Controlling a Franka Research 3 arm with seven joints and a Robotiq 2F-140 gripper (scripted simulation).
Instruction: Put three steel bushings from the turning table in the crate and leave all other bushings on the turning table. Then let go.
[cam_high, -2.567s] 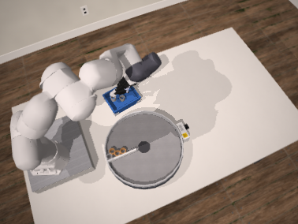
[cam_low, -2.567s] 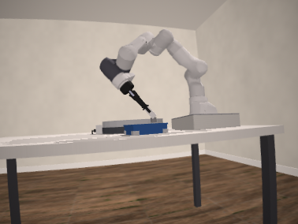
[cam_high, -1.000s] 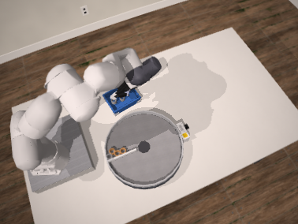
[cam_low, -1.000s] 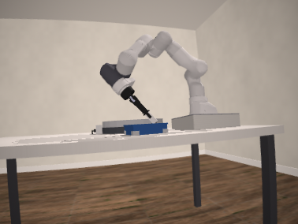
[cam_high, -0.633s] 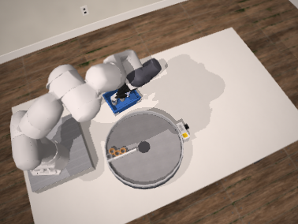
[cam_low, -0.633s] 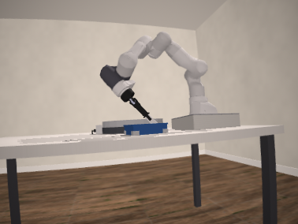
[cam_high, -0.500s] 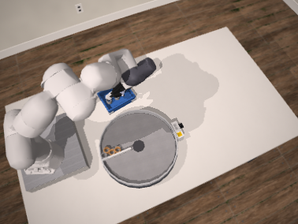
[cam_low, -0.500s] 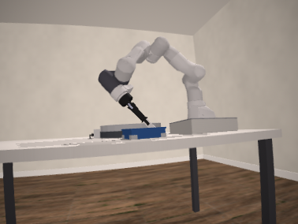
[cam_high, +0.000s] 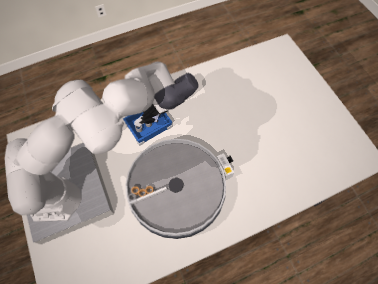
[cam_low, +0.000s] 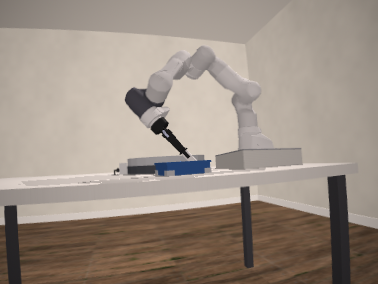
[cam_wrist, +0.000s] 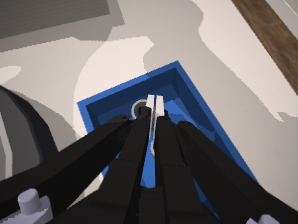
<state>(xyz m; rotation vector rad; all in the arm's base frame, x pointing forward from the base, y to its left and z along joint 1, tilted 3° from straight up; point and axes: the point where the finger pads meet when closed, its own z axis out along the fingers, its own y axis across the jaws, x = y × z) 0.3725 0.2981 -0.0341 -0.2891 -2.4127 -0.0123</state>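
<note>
My gripper is now 30 mm short of the crate, 10 mm to the right of it and 40 mm above it. From my hand the other things lie so: round grey turning table (90 mm ahead, 340 mm to the right, 10 mm below).
</note>
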